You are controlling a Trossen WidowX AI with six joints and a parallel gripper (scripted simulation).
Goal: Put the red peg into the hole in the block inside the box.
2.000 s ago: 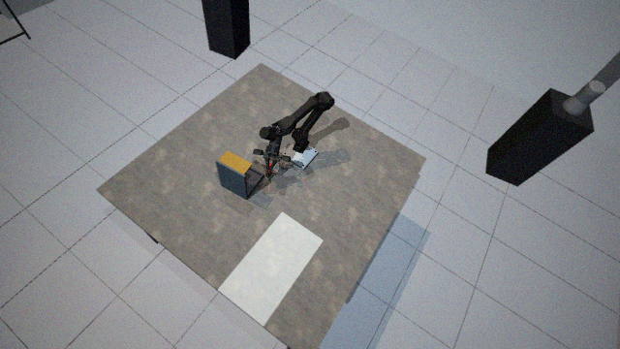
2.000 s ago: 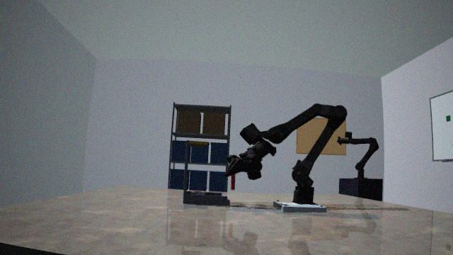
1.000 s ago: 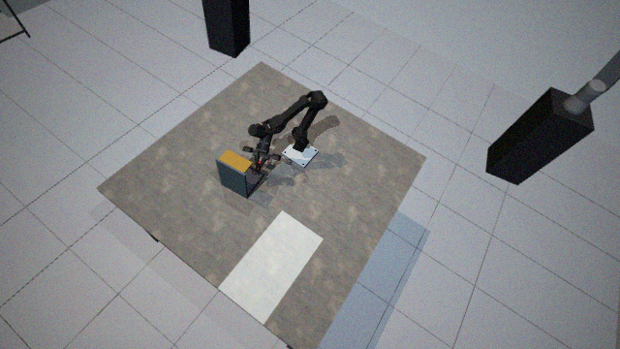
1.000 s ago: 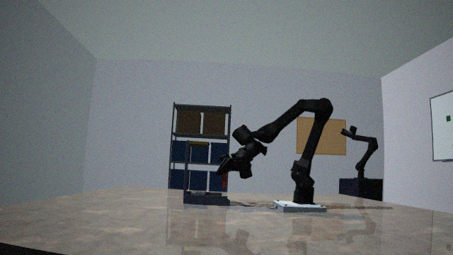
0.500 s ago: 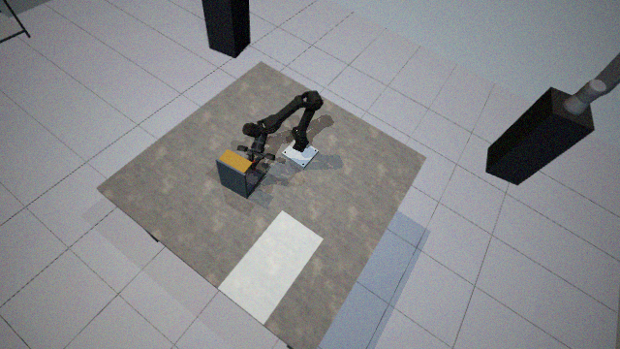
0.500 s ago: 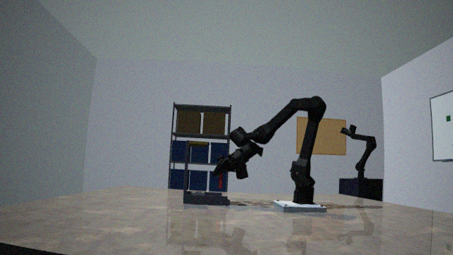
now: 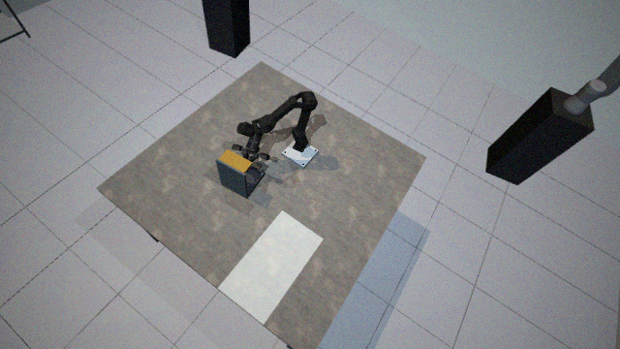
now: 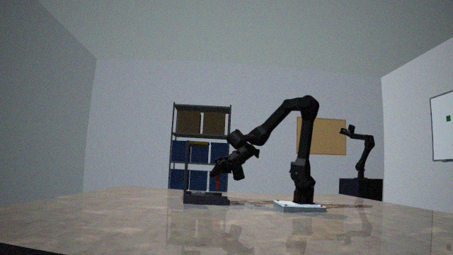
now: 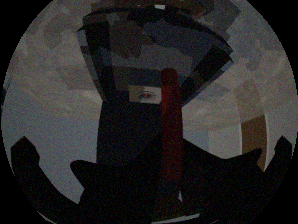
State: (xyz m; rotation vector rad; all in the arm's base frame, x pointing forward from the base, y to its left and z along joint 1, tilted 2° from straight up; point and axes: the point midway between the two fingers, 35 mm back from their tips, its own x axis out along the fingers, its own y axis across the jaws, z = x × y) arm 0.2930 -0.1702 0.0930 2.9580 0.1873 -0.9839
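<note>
Right now my gripper tip is 120 mm below the orange roof, 50 mm short of it and 20 mm to the left of it. Also, from my gripper tip: red peg (30 mm behind, 10 mm below).
</note>
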